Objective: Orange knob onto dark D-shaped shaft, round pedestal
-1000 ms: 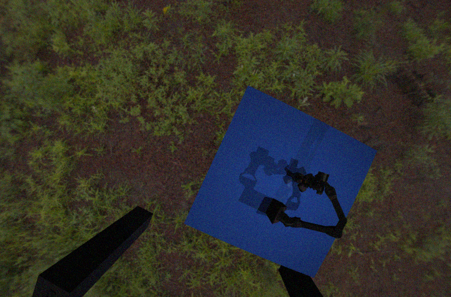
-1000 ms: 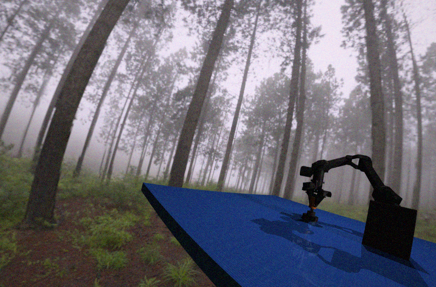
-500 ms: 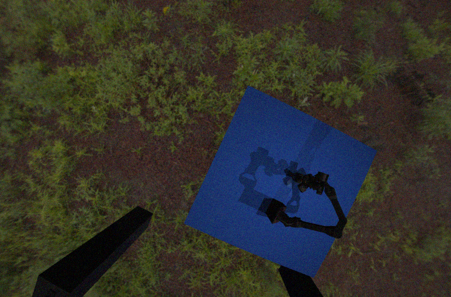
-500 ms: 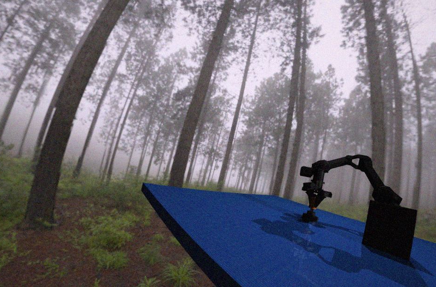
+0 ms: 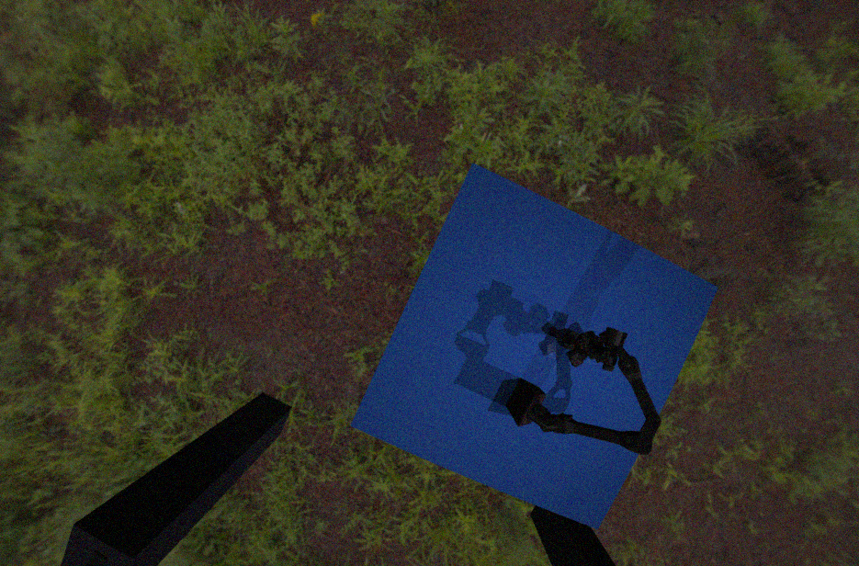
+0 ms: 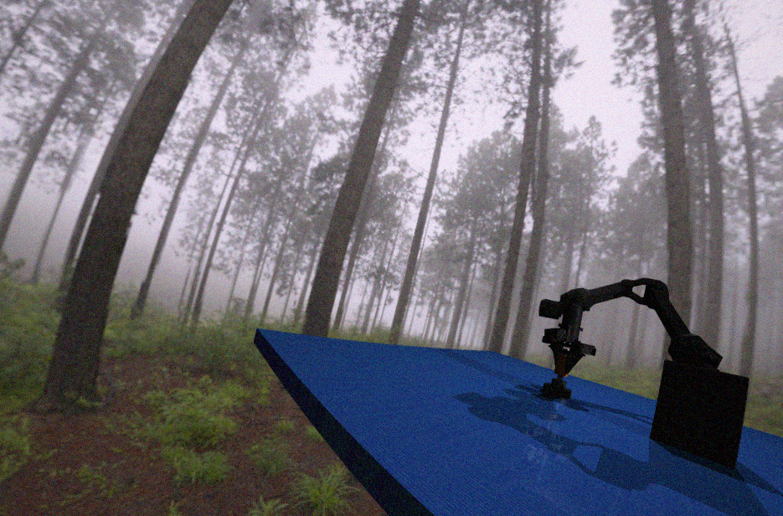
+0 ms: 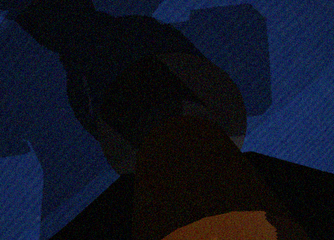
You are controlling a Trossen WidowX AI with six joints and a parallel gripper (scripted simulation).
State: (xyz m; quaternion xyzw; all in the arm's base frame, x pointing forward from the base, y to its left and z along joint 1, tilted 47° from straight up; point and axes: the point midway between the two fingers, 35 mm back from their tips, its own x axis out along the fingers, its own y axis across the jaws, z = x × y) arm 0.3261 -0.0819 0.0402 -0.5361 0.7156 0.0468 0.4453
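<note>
My gripper tip is now 20 mm below the orange knob. Also, from my gripper tip: dark round pedestal: 40 mm below.
</note>
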